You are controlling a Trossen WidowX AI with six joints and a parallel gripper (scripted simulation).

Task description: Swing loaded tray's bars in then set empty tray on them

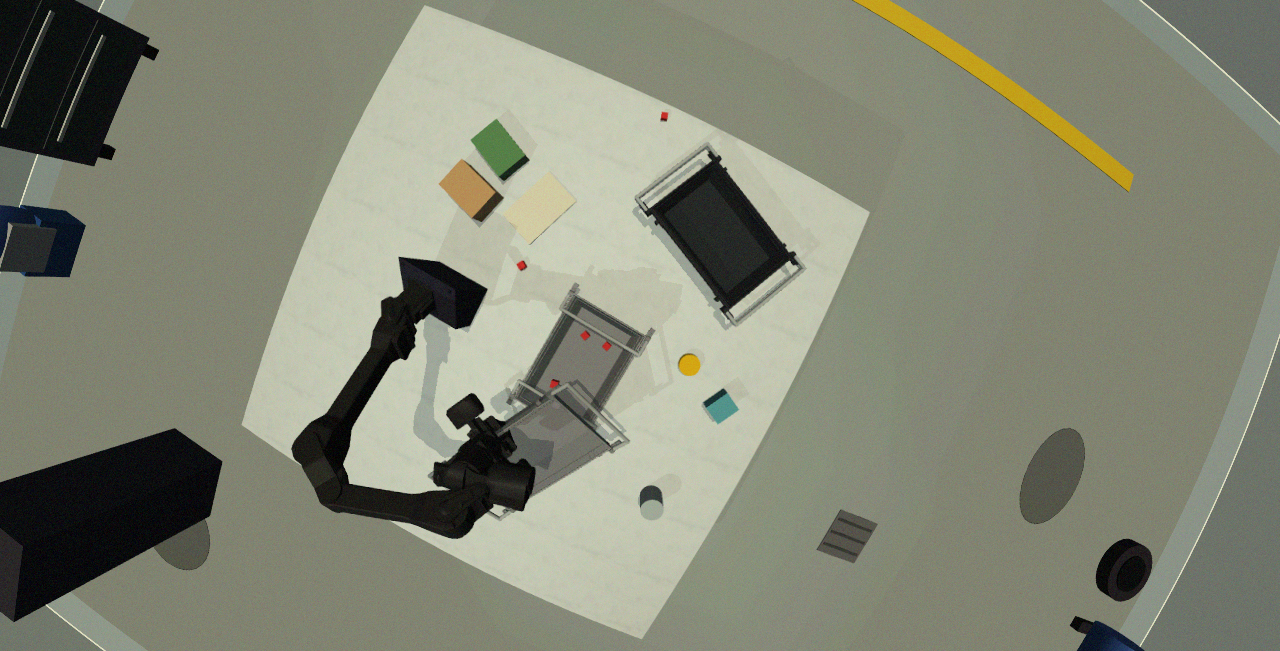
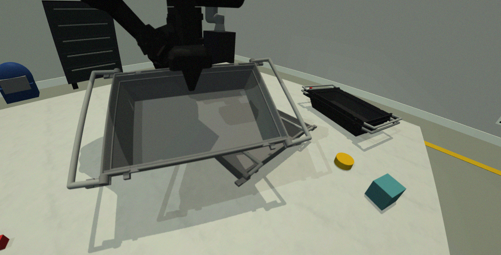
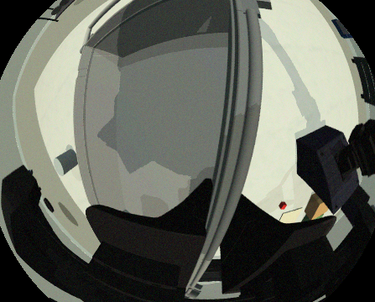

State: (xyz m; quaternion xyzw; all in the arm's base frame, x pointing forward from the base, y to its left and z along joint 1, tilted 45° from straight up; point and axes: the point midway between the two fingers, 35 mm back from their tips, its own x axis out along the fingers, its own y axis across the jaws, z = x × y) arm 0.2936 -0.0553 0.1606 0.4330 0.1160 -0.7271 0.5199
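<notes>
Now: gripper tip 70 mm short of the grey tray and 40 mm to the left of it. The rest, counted from my gripper tip: red block: 170 mm below, 70 mm to the left, 40 mm ahead; grey cylinder: 370 mm ahead, 140 mm below, 100 mm to the right; yellow disc: 310 mm ahead, 240 mm to the left, 170 mm below.
</notes>
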